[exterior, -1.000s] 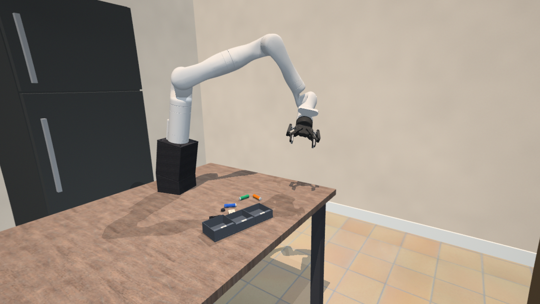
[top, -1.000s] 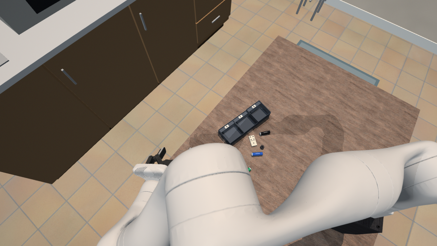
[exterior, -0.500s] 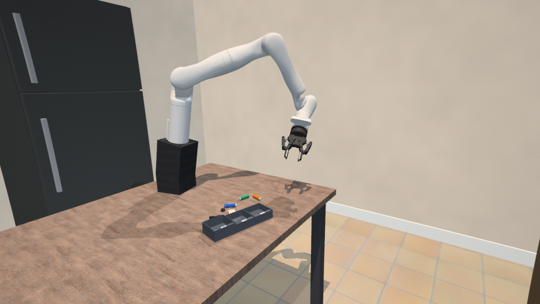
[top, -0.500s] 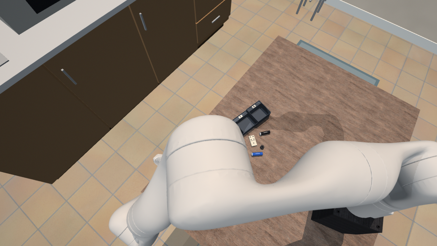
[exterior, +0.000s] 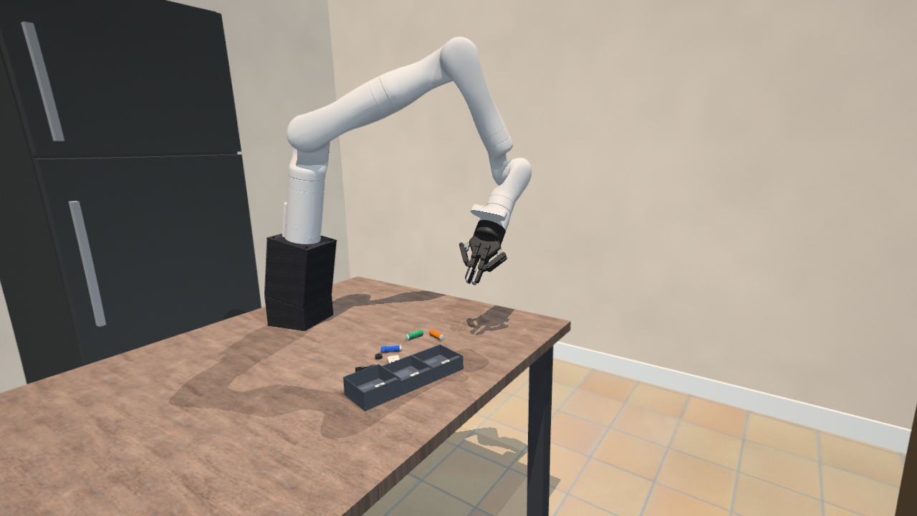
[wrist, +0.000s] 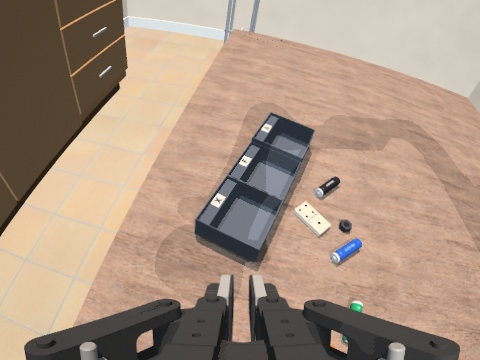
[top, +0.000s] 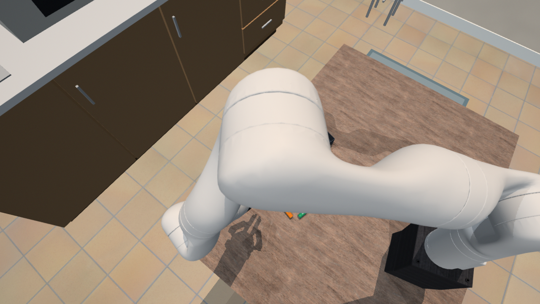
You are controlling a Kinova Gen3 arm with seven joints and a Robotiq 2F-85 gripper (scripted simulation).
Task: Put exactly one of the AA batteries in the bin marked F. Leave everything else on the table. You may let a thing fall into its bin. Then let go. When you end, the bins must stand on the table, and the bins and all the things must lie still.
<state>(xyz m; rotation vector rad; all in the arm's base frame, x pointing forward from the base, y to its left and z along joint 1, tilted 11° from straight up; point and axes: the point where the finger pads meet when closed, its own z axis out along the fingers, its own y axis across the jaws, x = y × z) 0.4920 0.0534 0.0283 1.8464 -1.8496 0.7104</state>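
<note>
Right now my hand is 50 mm past the dark bin row, 240 mm to the left of it and 160 mm above it. Also, from my hand: orange AA battery 100 mm behind, 10 mm to the right, 170 mm below; then green battery 150 mm behind, 40 mm to the right, 170 mm below; then blue battery 160 mm behind, 130 mm to the right, 170 mm below.
</note>
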